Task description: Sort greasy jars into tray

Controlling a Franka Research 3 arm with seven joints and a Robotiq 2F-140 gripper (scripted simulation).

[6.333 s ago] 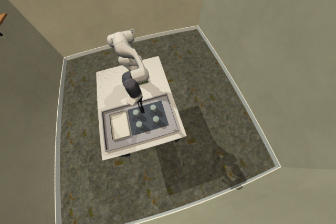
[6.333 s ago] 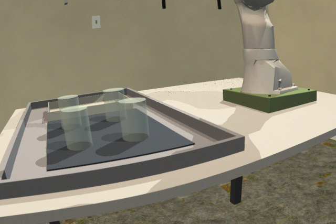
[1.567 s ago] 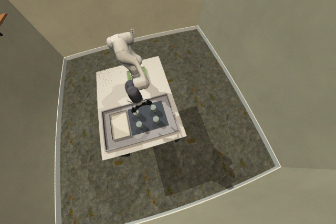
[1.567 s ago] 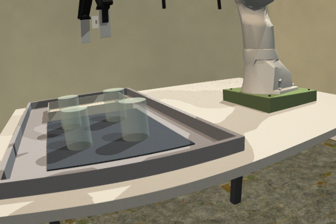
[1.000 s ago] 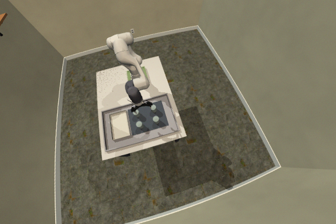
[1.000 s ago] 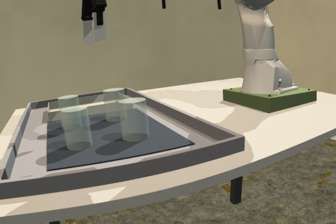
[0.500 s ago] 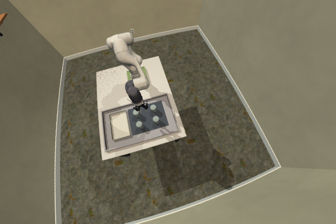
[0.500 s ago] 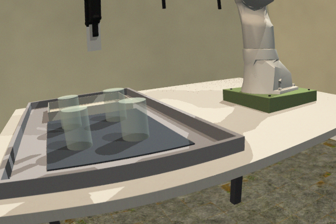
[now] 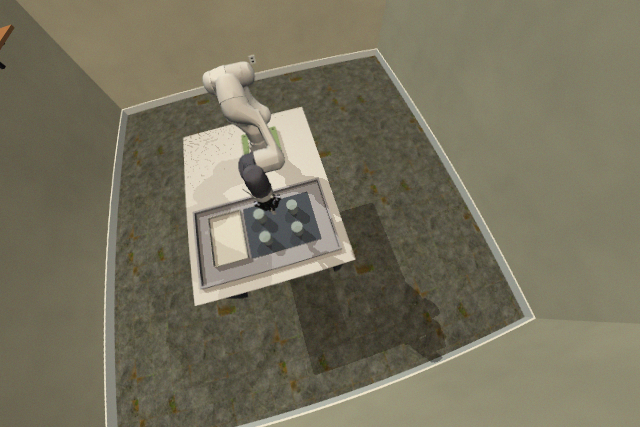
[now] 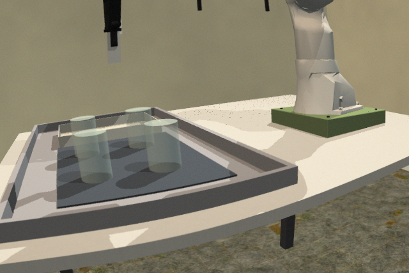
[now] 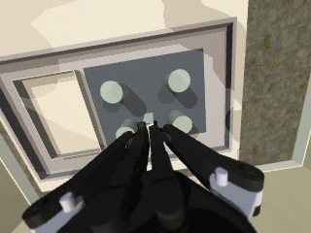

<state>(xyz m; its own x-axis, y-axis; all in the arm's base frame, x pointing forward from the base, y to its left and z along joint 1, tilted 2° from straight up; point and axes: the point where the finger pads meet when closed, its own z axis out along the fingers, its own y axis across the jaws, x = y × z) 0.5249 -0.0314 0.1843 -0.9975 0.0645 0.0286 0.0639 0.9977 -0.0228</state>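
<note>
The dark mat lies 240 mm below my hand. Also, from my hand: cream tray (20 mm behind, 320 mm to the right, 230 mm below).
</note>
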